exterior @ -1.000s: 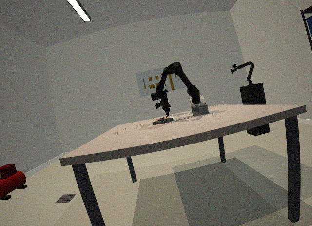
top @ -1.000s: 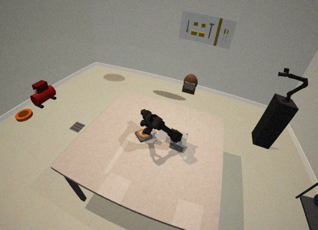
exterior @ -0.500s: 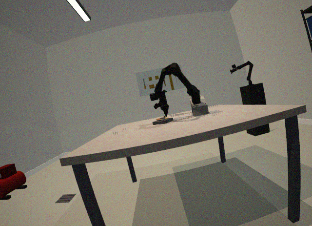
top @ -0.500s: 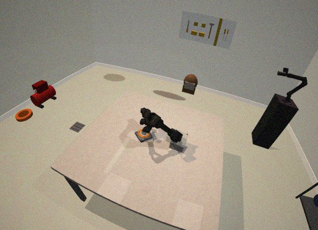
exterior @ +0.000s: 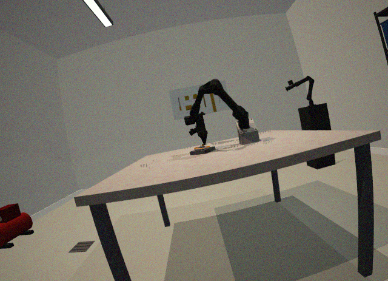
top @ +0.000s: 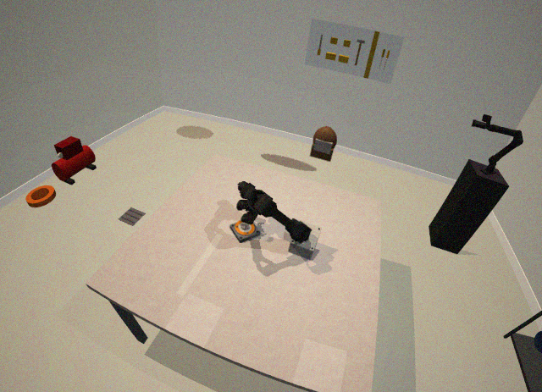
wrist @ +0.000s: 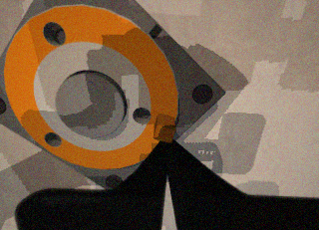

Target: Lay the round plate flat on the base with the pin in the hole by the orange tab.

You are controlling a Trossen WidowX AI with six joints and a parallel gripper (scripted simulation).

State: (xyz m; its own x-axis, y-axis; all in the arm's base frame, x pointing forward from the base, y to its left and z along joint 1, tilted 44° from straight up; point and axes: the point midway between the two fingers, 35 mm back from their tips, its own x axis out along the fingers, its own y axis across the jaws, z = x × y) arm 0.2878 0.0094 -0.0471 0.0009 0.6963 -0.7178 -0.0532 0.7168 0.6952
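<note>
The grey square base lies 50 mm to the left of my gripper tip, 20 mm below it and 20 mm ahead of it.
</note>
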